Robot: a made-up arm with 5 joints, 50 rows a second.
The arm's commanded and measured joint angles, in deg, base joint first. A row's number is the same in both.
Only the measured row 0 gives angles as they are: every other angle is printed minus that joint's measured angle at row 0.
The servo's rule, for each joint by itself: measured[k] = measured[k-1] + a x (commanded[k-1-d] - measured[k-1]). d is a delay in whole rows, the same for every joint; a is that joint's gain. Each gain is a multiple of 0.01, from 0.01 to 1. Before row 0 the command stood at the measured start. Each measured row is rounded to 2 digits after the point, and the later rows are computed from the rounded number. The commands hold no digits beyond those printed.
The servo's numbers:
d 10
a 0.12 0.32 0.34 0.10 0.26
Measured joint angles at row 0:
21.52, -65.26, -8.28, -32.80, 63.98
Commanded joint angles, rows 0 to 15:
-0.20, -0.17, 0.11, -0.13, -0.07
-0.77, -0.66, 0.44, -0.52, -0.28
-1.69, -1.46, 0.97, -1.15, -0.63
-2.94, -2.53, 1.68, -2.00, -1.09
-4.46, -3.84, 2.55, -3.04, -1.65
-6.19, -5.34, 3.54, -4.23, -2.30
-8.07, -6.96, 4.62, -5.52, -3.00
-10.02, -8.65, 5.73, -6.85, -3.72
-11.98, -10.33, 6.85, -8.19, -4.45
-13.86, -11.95, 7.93, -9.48, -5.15
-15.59, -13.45, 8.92, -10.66, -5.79
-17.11, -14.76, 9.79, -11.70, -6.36
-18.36, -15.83, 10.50, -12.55, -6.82
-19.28, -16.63, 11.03, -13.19, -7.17
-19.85, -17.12, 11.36, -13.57, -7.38
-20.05, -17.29, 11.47, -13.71, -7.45
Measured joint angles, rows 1 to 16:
0.00, 0.00, 0.00, 0.00, 0.00
0.00, 0.00, 0.00, 0.00, 0.00
0.00, 0.00, 0.00, 0.00, 0.00
0.00, 0.00, 0.00, 0.00, 0.00
0.00, 0.00, 0.00, 0.00, 0.00
0.00, 0.00, 0.00, 0.00, 0.00
0.00, 0.00, 0.00, 0.00, 0.00
0.00, 0.00, 0.00, 0.00, 0.00
0.00, 0.00, 0.00, 0.00, 0.00
0.00, 0.00, 0.00, 0.00, 0.00
-0.02, -0.05, 0.04, -0.01, -0.02
-0.11, -0.25, 0.18, -0.06, -0.09
-0.30, -0.64, 0.45, -0.17, -0.23
-0.62, -1.24, 0.87, -0.35, -0.45
-1.08, -2.07, 1.44, -0.62, -0.76
-1.69, -3.12, 2.15, -0.98, -1.16

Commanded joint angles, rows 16 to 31:
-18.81, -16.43, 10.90, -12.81, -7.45
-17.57, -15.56, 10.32, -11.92, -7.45
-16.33, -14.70, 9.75, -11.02, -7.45
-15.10, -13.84, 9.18, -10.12, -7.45
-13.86, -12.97, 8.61, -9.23, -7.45
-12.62, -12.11, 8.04, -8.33, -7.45
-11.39, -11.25, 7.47, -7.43, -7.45
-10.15, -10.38, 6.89, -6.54, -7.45
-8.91, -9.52, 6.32, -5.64, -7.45
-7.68, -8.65, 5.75, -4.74, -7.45
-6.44, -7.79, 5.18, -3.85, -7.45
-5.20, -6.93, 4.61, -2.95, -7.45
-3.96, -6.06, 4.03, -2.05, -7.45
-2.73, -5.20, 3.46, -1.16, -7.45
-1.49, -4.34, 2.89, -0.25, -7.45
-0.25, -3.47, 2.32, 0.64, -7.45
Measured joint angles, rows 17 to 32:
-2.46, -4.35, 2.99, -1.43, -1.64
-3.37, -5.73, 3.92, -1.97, -2.18
-4.40, -7.20, 4.92, -2.59, -2.77
-5.54, -8.72, 5.94, -3.28, -3.39
-6.75, -10.23, 6.95, -4.02, -4.01
-7.99, -11.68, 7.92, -4.79, -4.62
-9.23, -13.01, 8.80, -5.57, -5.19
-10.44, -14.17, 9.56, -6.33, -5.70
-11.57, -15.11, 10.17, -7.05, -6.14
-12.59, -15.81, 10.61, -7.72, -6.48
-13.34, -16.01, 10.71, -8.23, -6.73
-13.85, -15.87, 10.58, -8.60, -6.92
-14.15, -15.50, 10.30, -8.84, -7.06
-14.26, -14.97, 9.92, -8.97, -7.16
-14.21, -14.33, 9.47, -9.00, -7.24
-14.02, -13.62, 8.98, -8.93, -7.29

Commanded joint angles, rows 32 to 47:
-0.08, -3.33, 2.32, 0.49, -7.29
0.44, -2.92, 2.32, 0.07, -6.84
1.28, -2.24, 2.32, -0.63, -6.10
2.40, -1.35, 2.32, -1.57, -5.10
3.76, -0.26, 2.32, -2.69, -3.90
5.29, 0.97, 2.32, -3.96, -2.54
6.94, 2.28, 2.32, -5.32, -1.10
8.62, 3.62, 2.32, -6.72, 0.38
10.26, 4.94, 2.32, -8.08, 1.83
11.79, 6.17, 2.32, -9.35, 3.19
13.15, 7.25, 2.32, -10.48, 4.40
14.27, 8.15, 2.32, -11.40, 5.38
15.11, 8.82, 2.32, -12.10, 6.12
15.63, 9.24, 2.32, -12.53, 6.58
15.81, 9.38, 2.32, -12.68, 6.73
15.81, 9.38, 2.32, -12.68, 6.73
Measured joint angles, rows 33 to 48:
-13.70, -12.86, 8.47, -8.78, -7.33
-13.27, -12.07, 7.93, -8.56, -7.36
-12.75, -11.25, 7.38, -8.27, -7.38
-12.14, -10.42, 6.83, -7.92, -7.40
-11.46, -9.58, 6.27, -7.51, -7.41
-10.71, -8.73, 5.71, -7.05, -7.42
-9.90, -7.88, 5.14, -6.55, -7.43
-9.04, -7.02, 4.57, -6.01, -7.44
-8.13, -6.16, 4.00, -5.43, -7.44
-7.18, -5.30, 3.43, -4.82, -7.44
-6.33, -4.67, 3.05, -4.29, -7.40
-5.52, -4.11, 2.80, -3.85, -7.25
-4.70, -3.51, 2.64, -3.53, -6.95
-3.85, -2.82, 2.53, -3.33, -6.47
-2.94, -2.00, 2.46, -3.27, -5.80
-1.95, -1.05, 2.41, -3.34, -4.95

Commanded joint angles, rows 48 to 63:
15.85, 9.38, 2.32, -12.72, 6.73
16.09, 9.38, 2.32, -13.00, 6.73
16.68, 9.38, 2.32, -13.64, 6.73
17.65, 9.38, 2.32, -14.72, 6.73
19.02, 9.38, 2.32, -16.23, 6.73
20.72, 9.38, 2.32, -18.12, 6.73
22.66, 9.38, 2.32, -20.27, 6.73
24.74, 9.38, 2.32, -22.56, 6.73
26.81, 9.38, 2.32, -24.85, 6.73
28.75, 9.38, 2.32, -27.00, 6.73
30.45, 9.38, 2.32, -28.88, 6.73
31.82, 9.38, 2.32, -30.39, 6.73
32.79, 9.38, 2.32, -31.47, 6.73
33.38, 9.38, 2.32, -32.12, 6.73
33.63, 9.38, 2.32, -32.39, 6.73
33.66, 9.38, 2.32, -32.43, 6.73
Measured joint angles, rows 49 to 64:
-0.88, 0.02, 2.38, -3.54, -3.95
0.26, 1.17, 2.36, -3.86, -2.82
1.46, 2.38, 2.35, -4.28, -1.61
2.70, 3.59, 2.34, -4.79, -0.36
3.95, 4.76, 2.33, -5.36, 0.88
5.19, 5.84, 2.33, -5.96, 2.05
6.38, 6.79, 2.33, -6.57, 3.11
7.49, 7.57, 2.33, -7.17, 4.01
8.49, 8.15, 2.33, -7.72, 4.72
9.37, 8.54, 2.33, -8.22, 5.24
10.15, 8.81, 2.33, -8.67, 5.63
10.86, 8.99, 2.33, -9.10, 5.92
11.56, 9.11, 2.33, -9.55, 6.13
12.29, 9.20, 2.33, -10.07, 6.29
13.10, 9.26, 2.33, -10.69, 6.40
14.01, 9.30, 2.33, -11.43, 6.49

